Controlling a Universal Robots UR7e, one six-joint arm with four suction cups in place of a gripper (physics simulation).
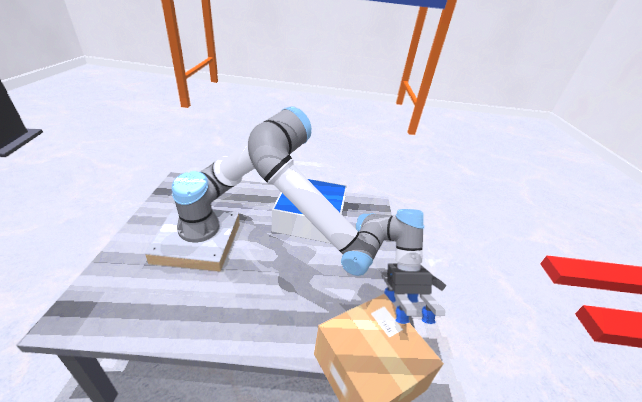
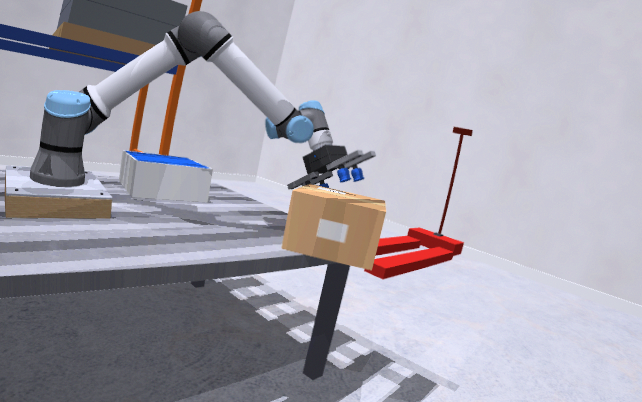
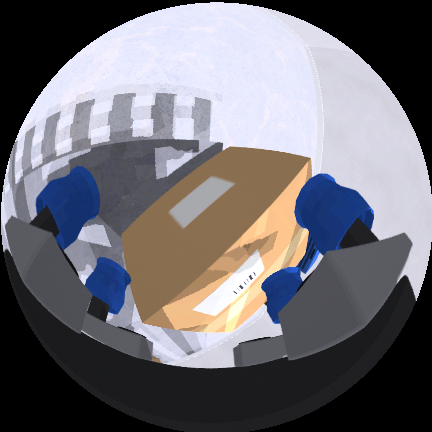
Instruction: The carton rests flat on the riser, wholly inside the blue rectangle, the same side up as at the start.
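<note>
The brown carton (image 1: pixel 375 355) (image 2: pixel 333 227) (image 3: pixel 209 201) sits at the table's near right corner, label side up, and overhangs the table edge. My suction gripper (image 1: pixel 413 309) (image 2: pixel 337 175) is tilted and hangs just over the carton's far top edge, with suction off and nothing held. Its nearest cups are very close to the carton top; I cannot tell if they touch. The white riser (image 1: pixel 291 225) (image 2: pixel 168 183) with the blue rectangle (image 1: pixel 333 195) (image 2: pixel 164 159) on top stands far back on the table, partly hidden by my arm.
The striped grey table (image 1: pixel 220 311) (image 2: pixel 200 239) stands on a dark leg (image 2: pixel 325 319). My arm's base (image 1: pixel 193 211) is at the table's left. A red pallet jack (image 2: pixel 415 249) stands on the floor behind the carton. Orange rack legs (image 1: pixel 423 80) (image 1: pixel 176 52) stand at the back.
</note>
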